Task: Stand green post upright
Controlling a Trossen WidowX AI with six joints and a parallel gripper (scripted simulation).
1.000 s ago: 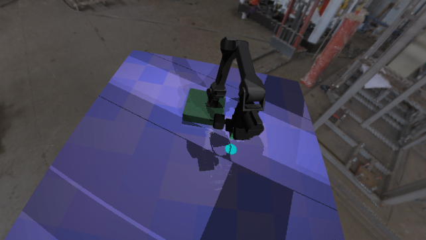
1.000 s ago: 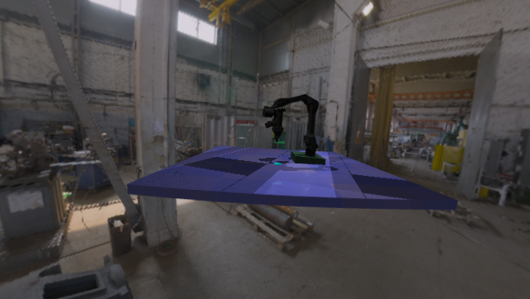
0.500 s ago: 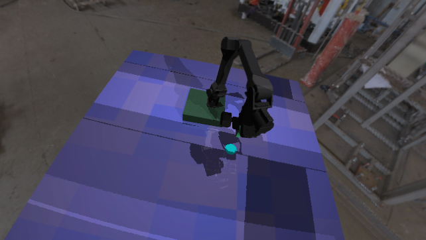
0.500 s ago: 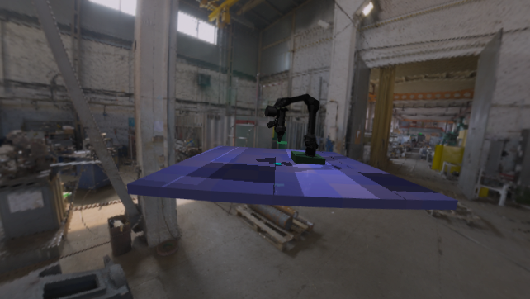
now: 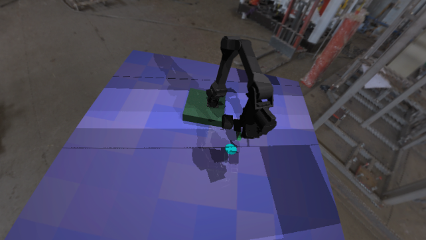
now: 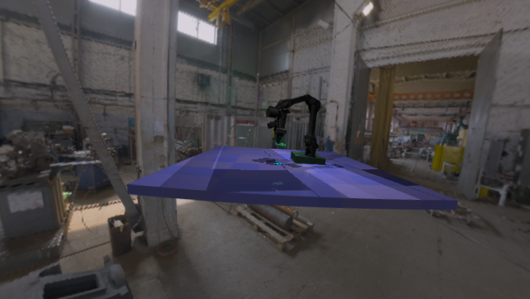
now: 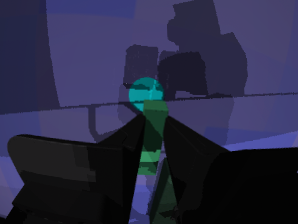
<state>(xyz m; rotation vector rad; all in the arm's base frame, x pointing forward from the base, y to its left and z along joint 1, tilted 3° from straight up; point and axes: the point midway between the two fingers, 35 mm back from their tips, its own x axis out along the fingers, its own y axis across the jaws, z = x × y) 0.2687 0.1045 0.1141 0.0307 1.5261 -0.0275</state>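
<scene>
The cyan circle is 1 cm behind my gripper tip and 14 cm below it. Round my gripper tip: green post (2 cm behind).
</scene>
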